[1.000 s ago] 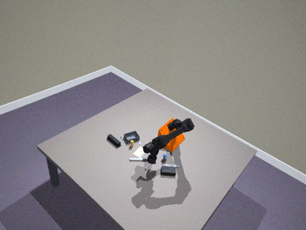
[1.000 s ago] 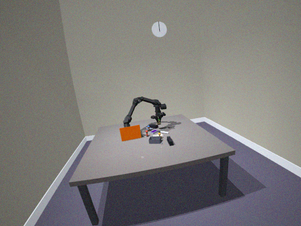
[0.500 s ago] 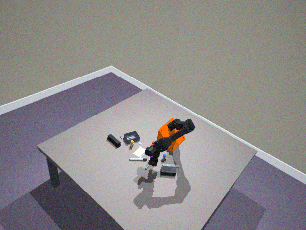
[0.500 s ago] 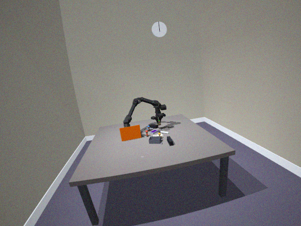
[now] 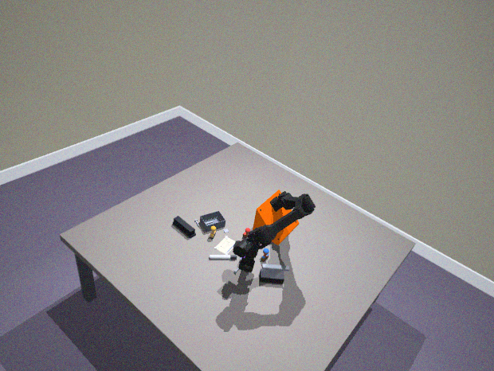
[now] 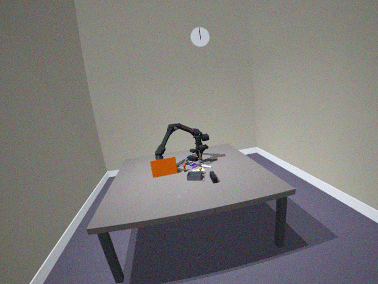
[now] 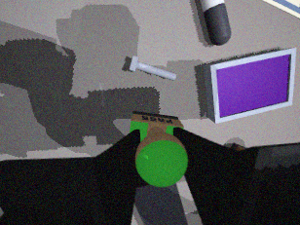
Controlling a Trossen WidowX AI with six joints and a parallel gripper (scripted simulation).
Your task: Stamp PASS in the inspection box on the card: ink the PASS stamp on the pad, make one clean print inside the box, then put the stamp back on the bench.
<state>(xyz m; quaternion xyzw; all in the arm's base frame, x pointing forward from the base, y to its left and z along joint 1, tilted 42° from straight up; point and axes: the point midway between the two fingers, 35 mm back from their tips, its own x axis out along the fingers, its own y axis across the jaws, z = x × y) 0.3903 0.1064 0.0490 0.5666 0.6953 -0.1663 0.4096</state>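
The green-knobbed PASS stamp is right at my gripper tip. From my gripper tip the other things lie so: purple ink pad 9 cm behind, 6 cm to the right, 5 cm below; then black box 5 cm behind, 11 cm to the left, 4 cm below; then white marker 1 cm behind, 13 cm to the right, 4 cm below.
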